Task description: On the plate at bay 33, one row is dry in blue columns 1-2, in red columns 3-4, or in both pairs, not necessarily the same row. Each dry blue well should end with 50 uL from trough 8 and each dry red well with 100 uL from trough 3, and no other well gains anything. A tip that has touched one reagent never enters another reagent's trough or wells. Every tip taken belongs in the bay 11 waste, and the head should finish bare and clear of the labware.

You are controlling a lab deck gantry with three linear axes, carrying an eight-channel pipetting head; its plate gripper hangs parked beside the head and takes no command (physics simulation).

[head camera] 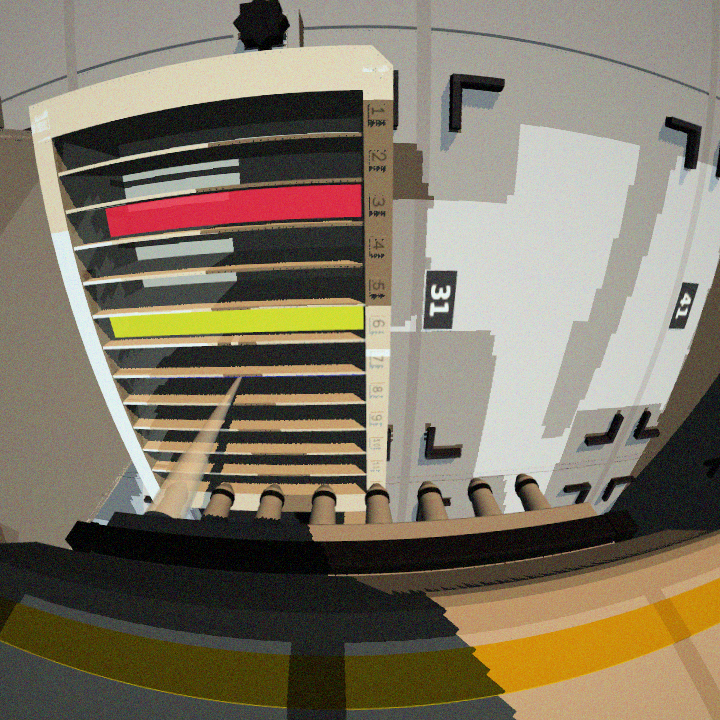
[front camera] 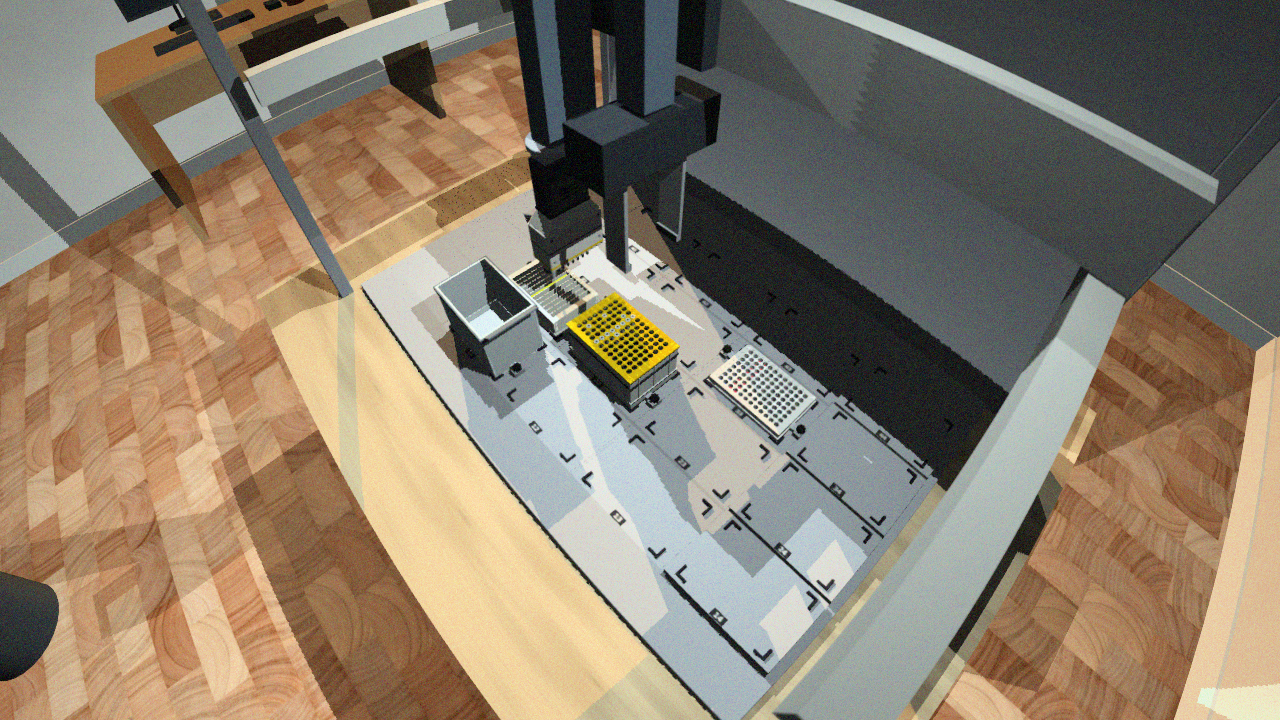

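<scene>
The pipetting head [front camera: 563, 237] is low over the trough block [front camera: 560, 324] [head camera: 221, 75]. One tip [head camera: 201, 439] is on its leftmost nozzle in the head view; the other nozzles [head camera: 377, 500] are bare. The tip's end meets a thin blue line at trough 8; its depth there cannot be told. Red liquid [head camera: 295, 203] fills trough 3. The plate [front camera: 747, 412] shows a few red wells; blue wells cannot be made out. The waste bin [front camera: 510, 344] stands left of the troughs in the front view. The parked plate gripper [front camera: 651, 253] is open, its fingers apart and empty.
A yellow tip rack [front camera: 652, 379], holding some pale tips, stands between the troughs and the plate. Yellow liquid [head camera: 268, 322] lies in trough 6. A black knob [head camera: 261, 24] sits beyond the trough block. Black corner brackets [head camera: 456, 100] mark the bays.
</scene>
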